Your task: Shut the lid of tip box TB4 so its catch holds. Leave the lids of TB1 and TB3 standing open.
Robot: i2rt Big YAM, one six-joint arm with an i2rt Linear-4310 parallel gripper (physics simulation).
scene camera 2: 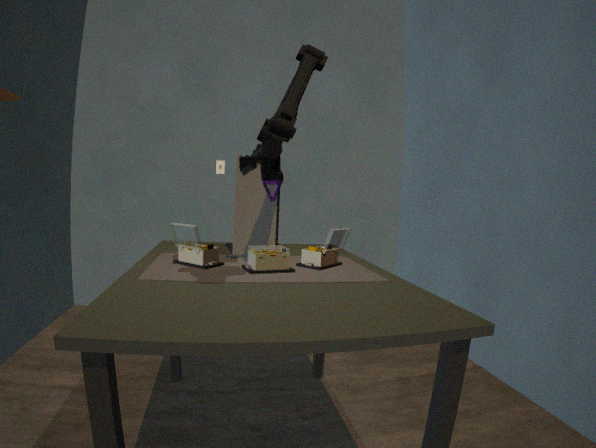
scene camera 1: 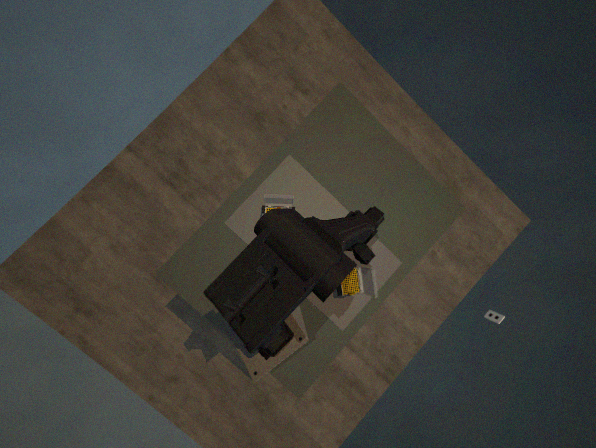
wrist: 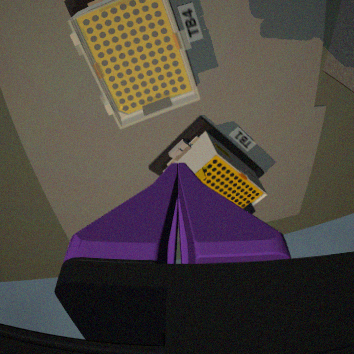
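Seen in the pictures: gripper, fingertip midpoint: [scene camera 2: 272, 201] [wrist: 177, 174]; arm's base, origin of the base link: [scene camera 2: 257, 164].
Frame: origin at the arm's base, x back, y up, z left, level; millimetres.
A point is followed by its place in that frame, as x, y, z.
Tip box TB4 [scene camera 2: 269, 261] {-394, -342, 50} [wrist: 137, 60] {-350, -302, 48} stands in the middle of the row. Its clear lid [scene camera 2: 268, 249] {-386, -304, 45} lies down level over the yellow tip rack; whether the catch holds cannot be made out. The arm hides TB4 in scene camera 1. TB1 [scene camera 1: 278, 209] [scene camera 2: 319, 257] {-317, -338, 229} [wrist: 210, 150] {-266, -330, 176} has its lid [scene camera 1: 278, 200] {-295, -286, 296} [scene camera 2: 337, 238] {-313, -269, 290} standing open; my fingers cover part of it in the wrist view. TB3 [scene camera 1: 350, 283] [scene camera 2: 198, 255] has its lid [scene camera 1: 368, 282] {-350, -280, -243} [scene camera 2: 185, 234] {-365, -268, -233} standing open. My purple gripper [scene camera 2: 272, 199] {-343, -147, 54} [wrist: 177, 174] {-343, -147, 54} is shut and empty, high above the boxes.
The boxes stand on a light mat [scene camera 1: 290, 172] {-434, -380, 364} [scene camera 2: 345, 274] {-401, -379, 305} [wrist: 45, 135] {-475, -379, 158} on the green table [scene camera 1: 370, 145] {-824, -383, 204} [scene camera 2: 270, 315] {-809, -383, 37}. The dark arm [scene camera 1: 300, 245] {-230, 448, 194} [scene camera 2: 295, 92] {-355, 226, 112} reaches over the mat from its base, beside a tall upright panel [scene camera 2: 246, 215] {-71, -217, -37}.
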